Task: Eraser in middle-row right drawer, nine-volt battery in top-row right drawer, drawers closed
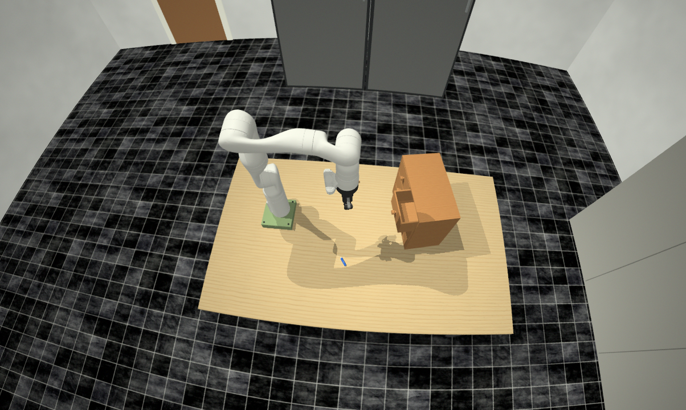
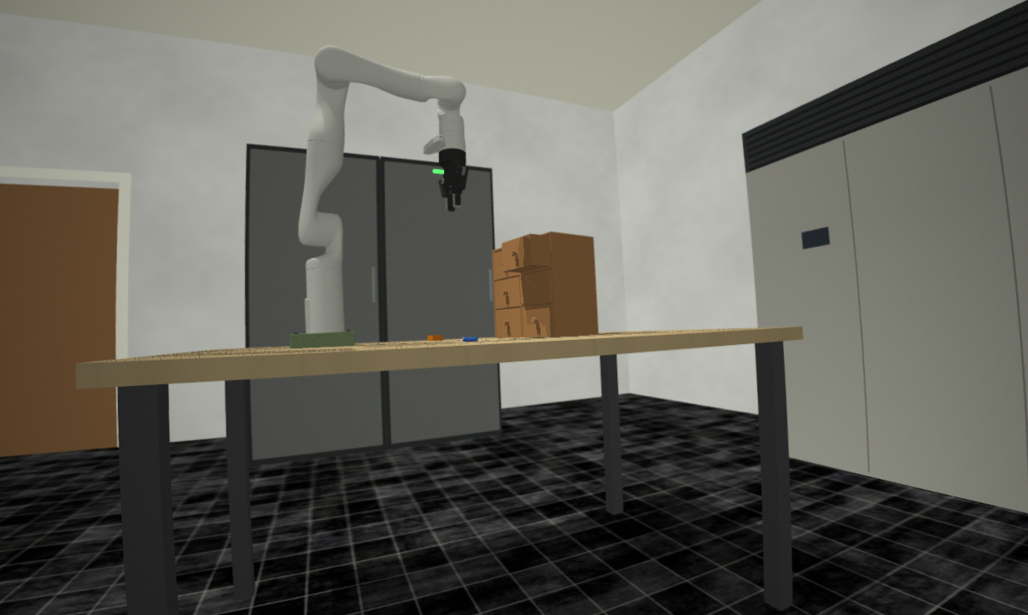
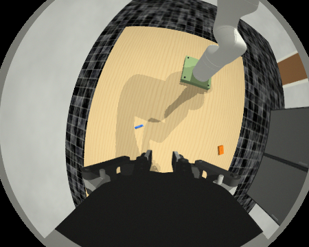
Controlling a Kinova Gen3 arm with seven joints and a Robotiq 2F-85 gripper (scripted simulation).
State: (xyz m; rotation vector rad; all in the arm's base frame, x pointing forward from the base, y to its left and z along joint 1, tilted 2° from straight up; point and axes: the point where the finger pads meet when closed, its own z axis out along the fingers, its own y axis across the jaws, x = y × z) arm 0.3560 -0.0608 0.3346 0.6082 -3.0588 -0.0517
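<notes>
The nine-volt battery is 4 cm behind my hand, 33 cm to the left of it and 37 cm below it. From my hand the other things lie so: eraser: 35 cm ahead, 16 cm to the left, 26 cm below; then blue stick: 2 cm ahead, 11 cm to the right, 37 cm below.
</notes>
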